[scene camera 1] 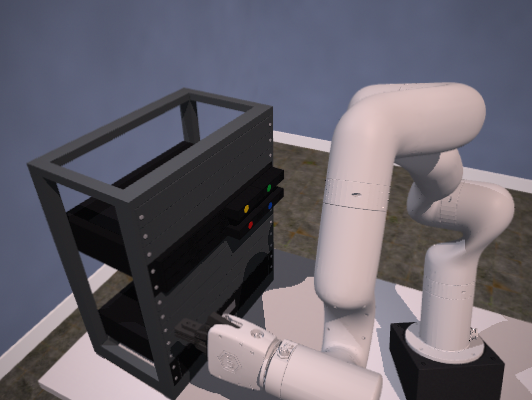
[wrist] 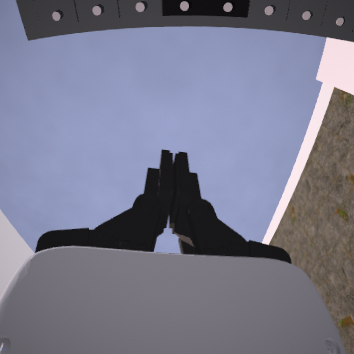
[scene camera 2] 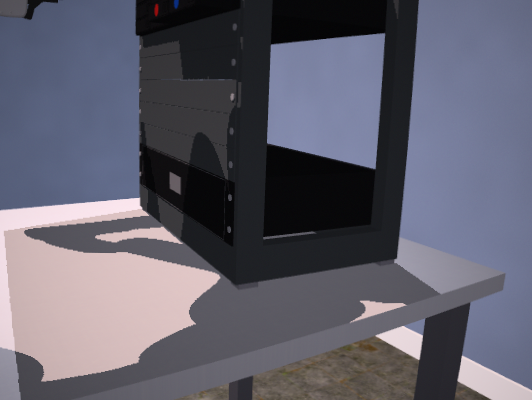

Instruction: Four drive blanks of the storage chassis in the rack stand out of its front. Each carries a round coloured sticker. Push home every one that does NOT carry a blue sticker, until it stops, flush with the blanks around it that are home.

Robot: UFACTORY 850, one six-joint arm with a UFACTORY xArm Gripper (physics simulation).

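Four drive blanks stand out of the dark chassis at its right end in scene camera 1. The upper two carry a yellow sticker and a green sticker. The lower two carry a red sticker and a blue sticker. Yellow is above red, and green is above blue. My gripper is shut and empty. It is low in front of the rack's left part in scene camera 1, well below and left of the blanks, with its fingers apart from them.
The rack stands on the table; its screwed edge crosses the top of the wrist view. A black unit with a pale label sits low in it. My arm rises right of the rack from a black base.
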